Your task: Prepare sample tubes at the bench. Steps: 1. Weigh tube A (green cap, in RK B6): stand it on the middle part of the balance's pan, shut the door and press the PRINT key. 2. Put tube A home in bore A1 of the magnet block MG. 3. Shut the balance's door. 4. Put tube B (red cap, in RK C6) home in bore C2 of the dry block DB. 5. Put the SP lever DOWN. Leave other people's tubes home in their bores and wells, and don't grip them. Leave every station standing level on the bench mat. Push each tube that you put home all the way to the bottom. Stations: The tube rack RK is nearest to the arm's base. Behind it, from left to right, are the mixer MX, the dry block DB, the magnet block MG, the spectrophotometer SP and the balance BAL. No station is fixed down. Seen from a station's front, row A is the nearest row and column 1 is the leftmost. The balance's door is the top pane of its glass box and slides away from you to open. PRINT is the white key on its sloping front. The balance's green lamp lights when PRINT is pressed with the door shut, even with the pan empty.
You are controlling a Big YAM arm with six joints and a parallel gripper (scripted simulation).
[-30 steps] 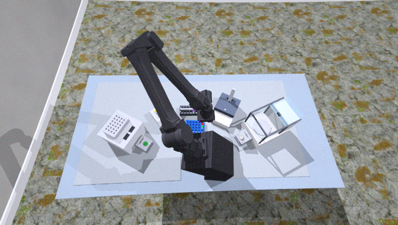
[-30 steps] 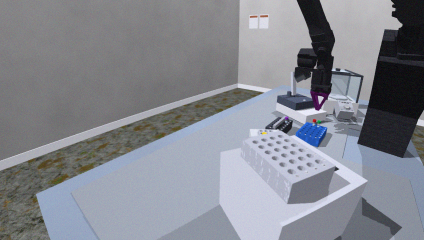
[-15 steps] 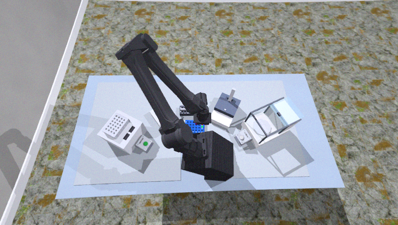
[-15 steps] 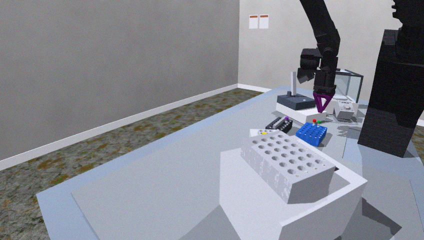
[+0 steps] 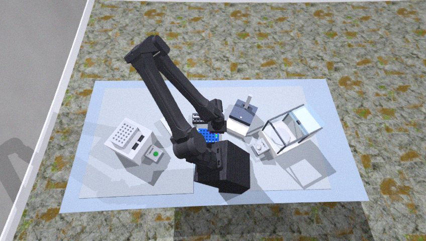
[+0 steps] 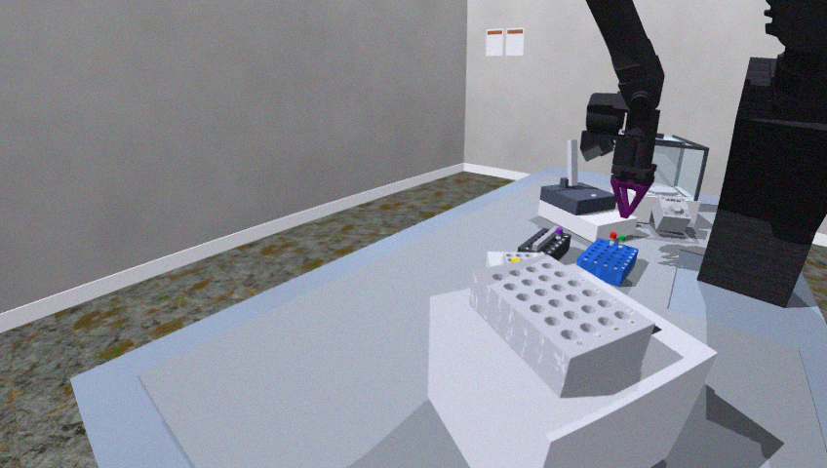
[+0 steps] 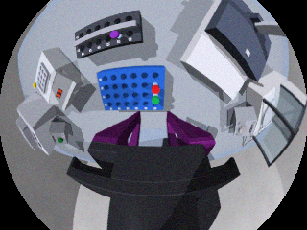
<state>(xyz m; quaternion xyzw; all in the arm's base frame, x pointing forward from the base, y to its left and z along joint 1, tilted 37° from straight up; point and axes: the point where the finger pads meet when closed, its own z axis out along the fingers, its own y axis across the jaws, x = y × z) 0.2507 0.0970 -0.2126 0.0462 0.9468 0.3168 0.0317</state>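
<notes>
My hand is 9 cm above the blue rack RK, 4 cm to the right of it and 1 cm short of it. From my hand the other things lie so: magnet block 13 cm ahead, 8 cm to the left, 8 cm below; then white print key 24 cm to the right, 9 cm behind, 3 cm below; then SP lever 20 cm to the right, 18 cm ahead, 4 cm above.
</notes>
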